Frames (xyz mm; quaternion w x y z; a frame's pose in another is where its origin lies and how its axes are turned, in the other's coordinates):
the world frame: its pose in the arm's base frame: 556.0 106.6 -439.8 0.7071 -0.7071 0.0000 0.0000
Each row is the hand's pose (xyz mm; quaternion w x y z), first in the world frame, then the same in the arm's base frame.
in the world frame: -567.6 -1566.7 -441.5 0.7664 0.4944 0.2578 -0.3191
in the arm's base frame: -11.6 -334.9 1126.9 0.8915 -0.1923 -0.0433 -0.4079
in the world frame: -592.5 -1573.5 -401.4 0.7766 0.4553 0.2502 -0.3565
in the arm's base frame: -36.5 -294.8 1133.7 0.8710 -0.2272 -0.0752 -0.4290
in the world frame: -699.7 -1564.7 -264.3 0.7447 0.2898 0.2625 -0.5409
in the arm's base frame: -143.7 -157.7 1124.9 0.7315 -0.3217 -0.1969 -0.5681
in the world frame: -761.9 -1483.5 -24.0 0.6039 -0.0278 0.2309 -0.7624
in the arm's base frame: -205.9 82.6 1043.7 0.4074 -0.4467 -0.3758 -0.7024
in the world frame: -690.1 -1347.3 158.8 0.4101 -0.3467 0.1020 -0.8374
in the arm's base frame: -134.1 265.4 907.5 0.0448 -0.5351 -0.5200 -0.6642
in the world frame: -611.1 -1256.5 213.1 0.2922 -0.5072 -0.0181 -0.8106
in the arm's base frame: -55.1 319.7 816.7 0.1520 0.5653 0.5860 0.5604
